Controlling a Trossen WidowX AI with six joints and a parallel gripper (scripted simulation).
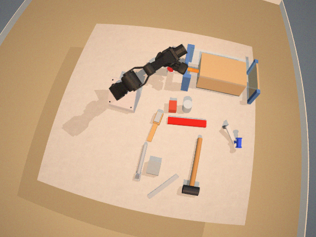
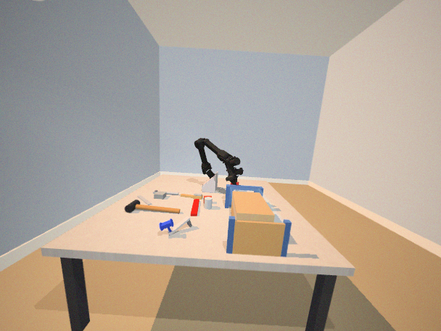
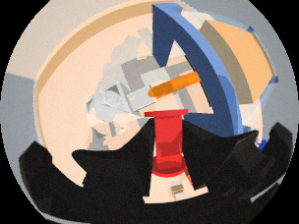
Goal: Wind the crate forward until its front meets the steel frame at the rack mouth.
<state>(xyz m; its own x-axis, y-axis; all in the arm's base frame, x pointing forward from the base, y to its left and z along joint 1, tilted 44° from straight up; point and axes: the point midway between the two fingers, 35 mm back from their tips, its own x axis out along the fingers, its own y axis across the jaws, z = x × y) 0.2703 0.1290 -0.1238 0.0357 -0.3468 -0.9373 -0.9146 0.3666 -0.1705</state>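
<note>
Right now my gripper tip is 80 mm short of the blue frame, 40 mm to the right of it and 20 mm above it. From my gripper tip the other things lie so: winch: 100 mm behind, 40 mm to the left, 100 mm below; then red knob: 10 mm behind, 20 mm to the right; then red bar: 120 mm ahead, 300 mm to the right, 120 mm below.
</note>
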